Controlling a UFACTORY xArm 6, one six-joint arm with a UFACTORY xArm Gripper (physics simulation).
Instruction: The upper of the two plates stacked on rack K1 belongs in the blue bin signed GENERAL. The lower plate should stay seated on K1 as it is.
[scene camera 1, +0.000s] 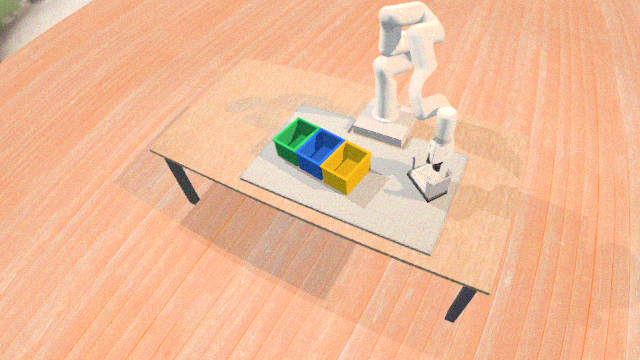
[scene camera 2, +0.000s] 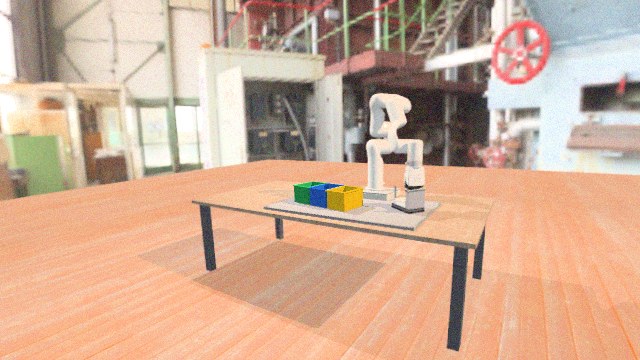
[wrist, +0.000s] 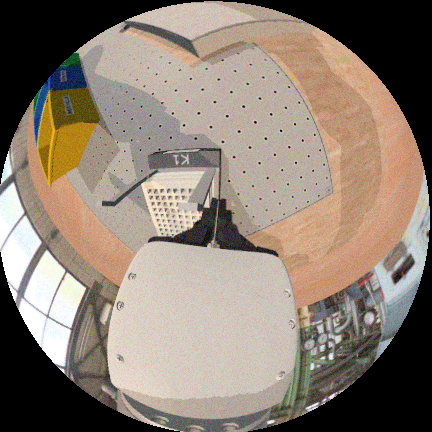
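Seen in the pictures: gripper, fingertip midpoint: (scene camera 1: 435, 169) (wrist: 217, 208); arm's base, origin of the base link: (scene camera 1: 385, 114) (scene camera 2: 375, 189).
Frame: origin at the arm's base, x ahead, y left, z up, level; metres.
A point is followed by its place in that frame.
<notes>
Rack K1 (scene camera 1: 419, 192) (scene camera 2: 406, 209) @(y 0.337, x 0.344, z -0.014 m) (wrist: 160, 160) @(y 0.243, x 0.255, z -0.010 m) stands at the right of the board, its K1 label showing in the wrist view. A white plate with a grid of square openings (scene camera 1: 427, 173) @(y 0.306, x 0.258, z 0.016 m) (wrist: 172, 200) @(y 0.291, x 0.260, z 0.019 m) lies on it; a lower plate cannot be told apart. My gripper (scene camera 1: 437, 167) @(y 0.330, x 0.223, z 0.015 m) (wrist: 217, 208) @(y 0.330, x 0.223, z 0.015 m) is shut and empty, pointing down over the plate's edge beside a grey upright wall of the rack. Contact cannot be judged; the fingers hide part of the plate. The blue bin (scene camera 1: 310, 162) @(y -0.121, x 0.445, z 0.048 m) (scene camera 2: 318, 196) @(y -0.125, x 0.445, z 0.025 m) (wrist: 75, 80) stands in the middle of three bins; its sign is too small to read.
The green bin (scene camera 1: 286, 151) @(y -0.253, x 0.428, z 0.033 m) (scene camera 2: 301, 194) @(y -0.258, x 0.428, z 0.020 m) and yellow bin (scene camera 1: 335, 179) @(y 0.003, x 0.463, z 0.031 m) (scene camera 2: 345, 200) @(y 0.054, x 0.457, z 0.024 m) (wrist: 75, 145) @(y 0.067, x 0.376, z 0.001 m) flank the blue one. A thin post (wrist: 131, 188) @(y 0.250, x 0.266, z 0.048 m) rises at the rack's other side. All stand on a grey perforated board (scene camera 1: 380, 225) @(y 0.233, x 0.532, z -0.032 m) on the table (scene camera 1: 200, 122) @(y -0.855, x 0.403, z -0.045 m). The arm's base (scene camera 1: 379, 133) @(y 0.031, x 0.131, z 0.002 m) is behind.
</notes>
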